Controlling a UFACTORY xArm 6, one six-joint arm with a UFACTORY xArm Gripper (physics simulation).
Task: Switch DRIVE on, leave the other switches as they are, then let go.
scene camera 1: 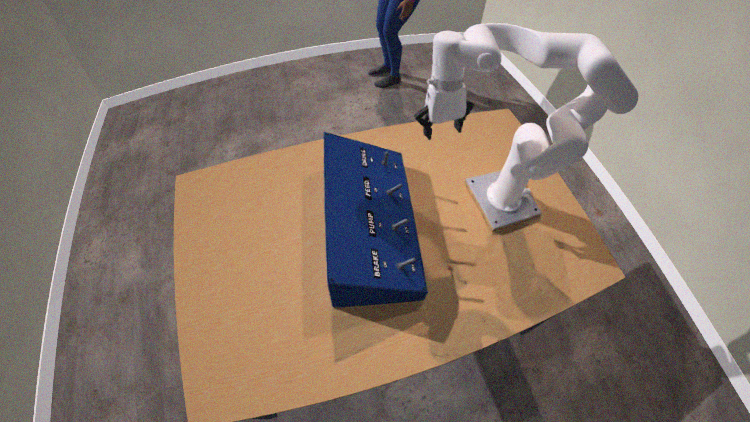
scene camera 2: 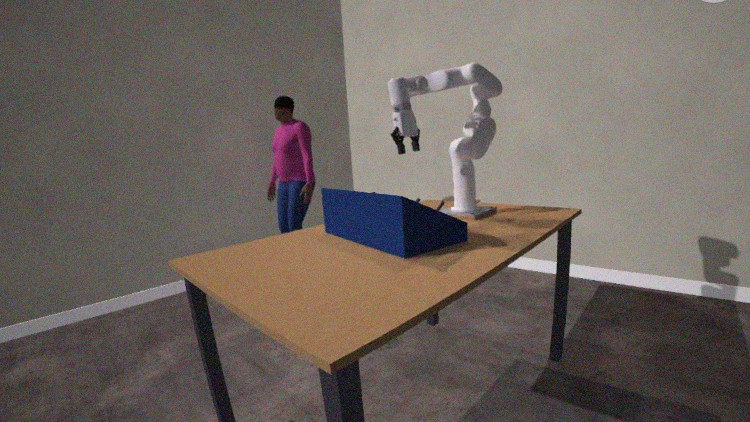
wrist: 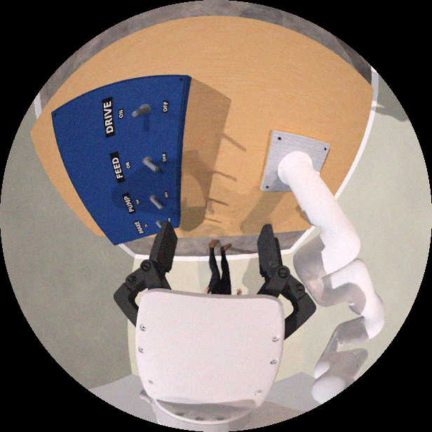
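Pixels of known places: gripper, fingertip midpoint: (scene camera 1: 442,133) (scene camera 2: 409,152); arm's base at its link origin: (scene camera 1: 503,197) (scene camera 2: 465,209).
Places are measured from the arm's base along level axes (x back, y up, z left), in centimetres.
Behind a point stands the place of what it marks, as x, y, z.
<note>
The blue switch panel (scene camera 1: 346,209) {-54.6, 12.9, 1.2} (scene camera 2: 367,223) {-60.8, 5.6, 3.9} (wrist: 85,145) stands on the table. The DRIVE lever (scene camera 1: 386,158) {-38.0, 9.6, -16.9} (wrist: 141,110) leans towards its ON label. The FEED lever (scene camera 1: 394,190) {-39.1, 8.8, -4.9} (wrist: 151,164), the PUMP lever (scene camera 1: 400,226) {-41.0, 8.9, 7.0} (wrist: 156,202) and the BRAKE lever (scene camera 1: 406,264) {-43.0, 9.0, 18.8} (wrist: 159,224) lean towards OFF. The tip of the BRAKE lever is partly hidden by a finger in the wrist view. My gripper (scene camera 1: 444,133) {-25.7, 26.4, -8.2} (scene camera 2: 409,151) {-25.7, 26.4, -8.2} (wrist: 216,231) is open and empty, high above the table, beside the panel's DRIVE end and apart from every lever.
The wooden table (scene camera 1: 246,272) {-86.8, -2.1, 6.0} (scene camera 2: 314,299) {-96.4, -2.1, 26.0} (wrist: 270,65) bears the panel and the arm's grey base plate (scene camera 1: 511,220) {-1.8, 0.1, 9.3} (wrist: 272,150). A person (scene camera 1: 390,41) (scene camera 2: 292,157) (wrist: 220,275) stands on the floor beyond the table.
</note>
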